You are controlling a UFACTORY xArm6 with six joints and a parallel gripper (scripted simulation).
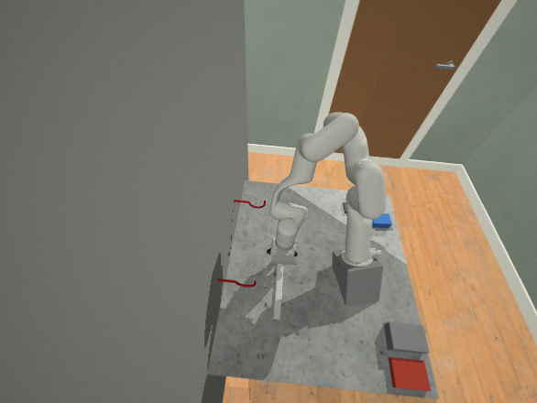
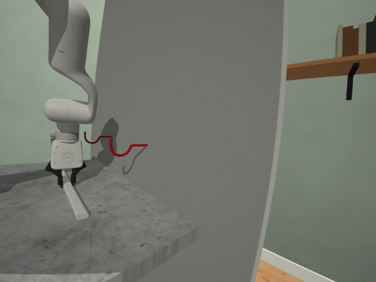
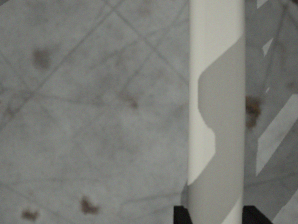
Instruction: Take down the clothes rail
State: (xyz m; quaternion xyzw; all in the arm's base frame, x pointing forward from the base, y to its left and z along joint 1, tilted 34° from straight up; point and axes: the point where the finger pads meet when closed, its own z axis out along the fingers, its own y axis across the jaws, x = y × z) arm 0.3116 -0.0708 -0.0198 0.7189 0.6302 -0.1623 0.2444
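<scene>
My gripper is now 20 mm above the clothes rail. The rest, counted from my hand: grey wall 250 mm ahead, 40 mm to the right, 400 mm above; then blue block 520 mm behind, 180 mm to the right; then grey box 440 mm behind, 340 mm to the left.
</scene>
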